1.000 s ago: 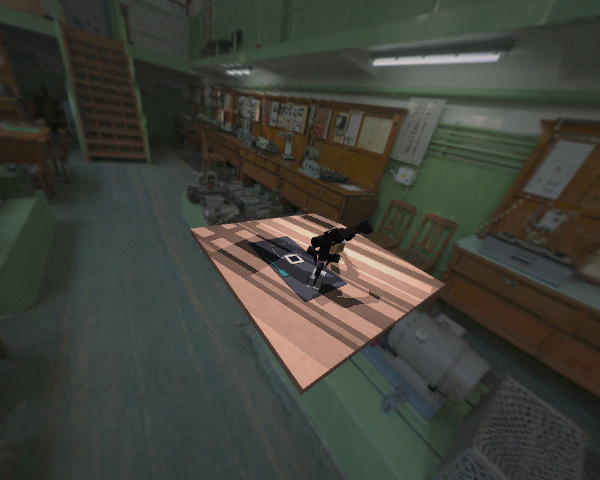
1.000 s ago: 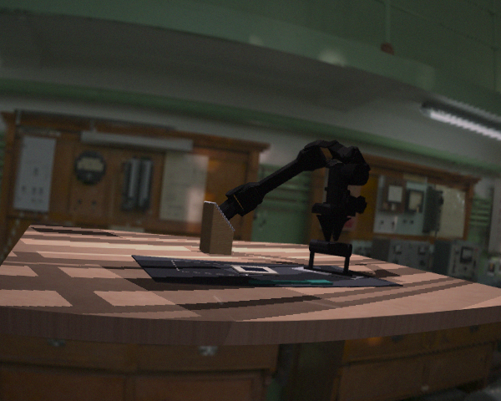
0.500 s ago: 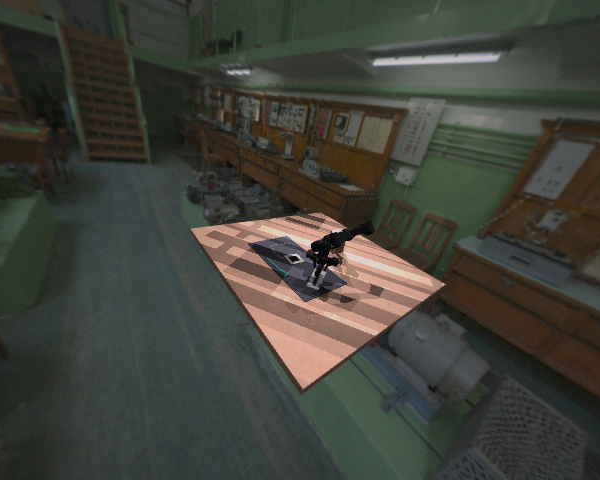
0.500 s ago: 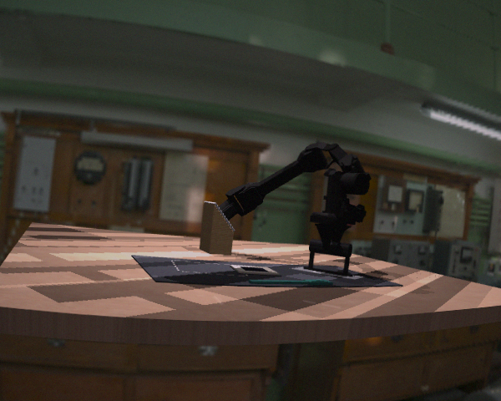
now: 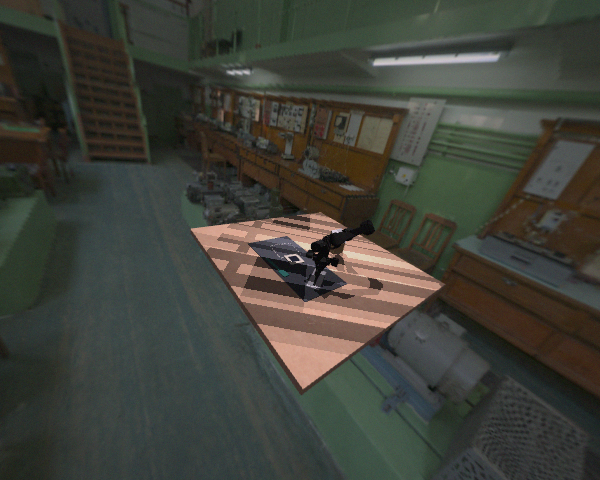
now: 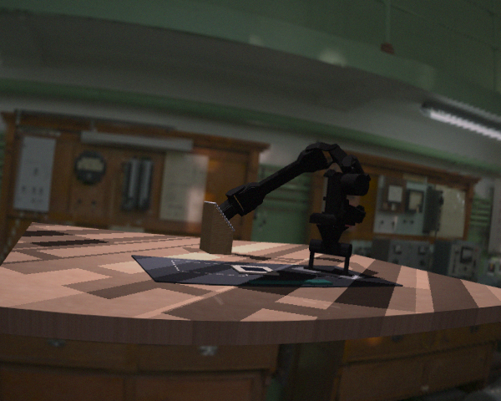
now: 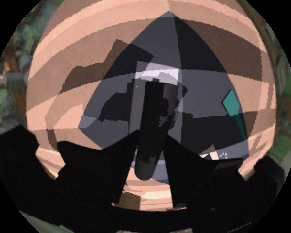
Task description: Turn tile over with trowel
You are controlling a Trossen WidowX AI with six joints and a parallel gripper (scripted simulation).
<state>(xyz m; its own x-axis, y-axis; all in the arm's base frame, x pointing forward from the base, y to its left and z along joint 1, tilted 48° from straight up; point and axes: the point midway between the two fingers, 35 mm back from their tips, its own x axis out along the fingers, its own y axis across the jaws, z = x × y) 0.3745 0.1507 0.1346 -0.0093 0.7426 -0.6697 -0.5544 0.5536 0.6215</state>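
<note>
My gripper tip is now 20 cm to the left of the dark mat, 8 cm above it and 3 cm short of it. Round my gripper tip: tile: 23 cm to the right, 6 cm below, 1 cm ahead; teal trowel: 18 cm to the right, 16 cm ahead, 6 cm below.
</note>
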